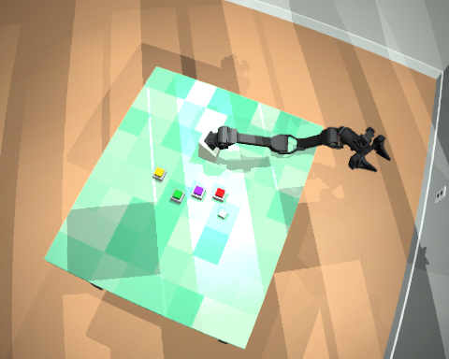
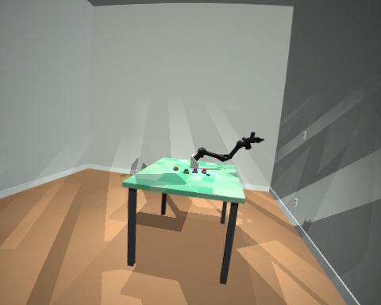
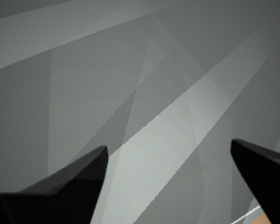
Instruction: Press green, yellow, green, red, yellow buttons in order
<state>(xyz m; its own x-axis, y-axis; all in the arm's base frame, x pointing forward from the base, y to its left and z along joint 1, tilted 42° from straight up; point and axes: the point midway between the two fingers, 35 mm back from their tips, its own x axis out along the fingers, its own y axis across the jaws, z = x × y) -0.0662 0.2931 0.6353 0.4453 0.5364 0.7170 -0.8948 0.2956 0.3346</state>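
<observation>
My gripper tip is 700 mm to the left of the green button, 340 mm short of it and 340 mm above it. Also, from my gripper tip: small block (490 mm to the right, 360 mm below, 320 mm ahead); red button (540 mm to the right, 340 mm below, 250 mm ahead); purple button (630 mm to the right, 340 mm below, 280 mm ahead).
</observation>
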